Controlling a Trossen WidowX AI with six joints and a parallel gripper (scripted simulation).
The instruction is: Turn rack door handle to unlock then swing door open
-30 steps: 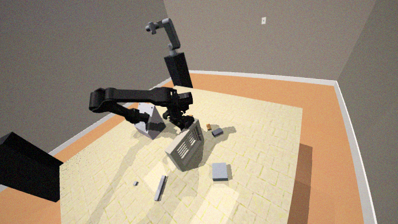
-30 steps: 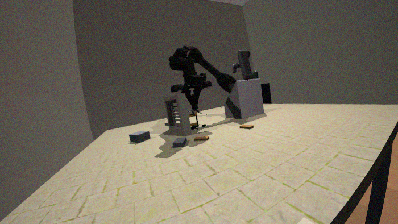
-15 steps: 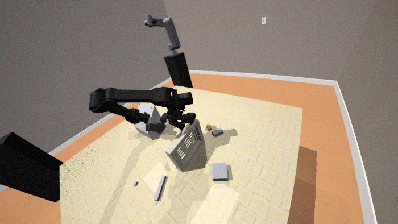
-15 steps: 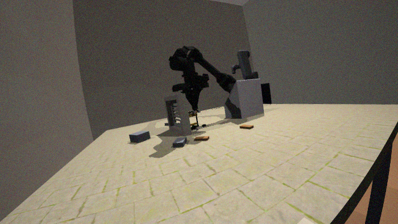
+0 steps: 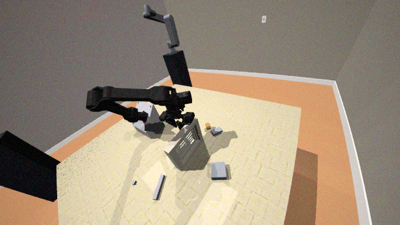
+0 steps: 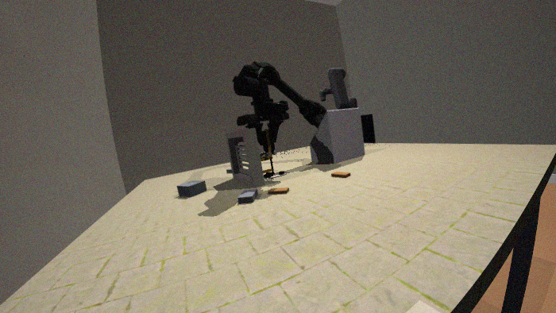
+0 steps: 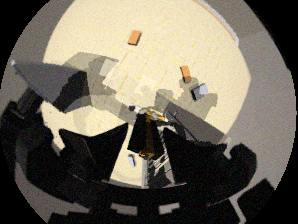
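Right now my gripper tip is 20 mm above the upright handle and 10 mm to the left of it. From my gripper tip the other things lie so: long grey bar 280 mm to the right, 110 mm below, 70 mm ahead.
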